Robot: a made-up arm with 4 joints.
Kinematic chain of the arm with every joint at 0, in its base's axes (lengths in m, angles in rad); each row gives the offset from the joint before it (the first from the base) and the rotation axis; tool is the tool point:
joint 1: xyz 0 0 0.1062 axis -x
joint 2: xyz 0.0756 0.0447 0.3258 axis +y
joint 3: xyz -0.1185 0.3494 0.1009 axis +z
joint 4: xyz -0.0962 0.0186 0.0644 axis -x
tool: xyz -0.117 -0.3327 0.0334
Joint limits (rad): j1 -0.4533..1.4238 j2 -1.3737..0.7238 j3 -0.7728..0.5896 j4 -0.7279..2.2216
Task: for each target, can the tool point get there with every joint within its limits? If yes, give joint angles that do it. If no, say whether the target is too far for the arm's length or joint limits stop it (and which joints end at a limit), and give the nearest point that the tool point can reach.
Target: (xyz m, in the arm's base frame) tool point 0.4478 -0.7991 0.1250
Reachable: no: joint limits stop it (at a limit: joint 1, joint 2, joint 3) | nearest point 0.1160 -0.2298 0.6108 | short by 0.819 m
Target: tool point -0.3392 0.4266 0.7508
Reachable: yes | joints 0.2290 -0.2518 0.3094 1.2242
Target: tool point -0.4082 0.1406 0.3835
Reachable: yes | joints -0.3051 -0.6153 -0.4914 -0.0119
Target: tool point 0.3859 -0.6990 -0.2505
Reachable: no: joint limits stop it (at a limit: joint 1, joint 2, joint 4) | nearest point 0.0191 -0.0648 -0.2474 | short by 0.733 m
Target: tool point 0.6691 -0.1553 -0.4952
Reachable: no: joint limits stop it (at a limit: joint 1, joint 2, joint 3, joint 4) | nearest point 0.0186 -0.0643 -0.2698 | short by 0.694 m
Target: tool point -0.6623 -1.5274 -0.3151
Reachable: no: too far | nearest point -0.2234 -0.0660 -0.2258 | short by 1.528 m
